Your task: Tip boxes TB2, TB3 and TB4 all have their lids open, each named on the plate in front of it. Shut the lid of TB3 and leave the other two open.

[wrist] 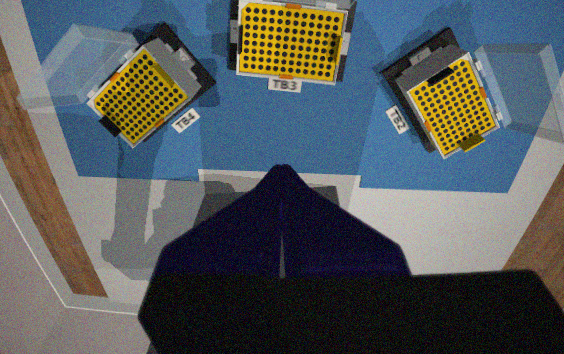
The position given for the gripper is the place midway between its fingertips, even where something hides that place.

In view: the gripper (281, 177) and a clear lid (85, 56).
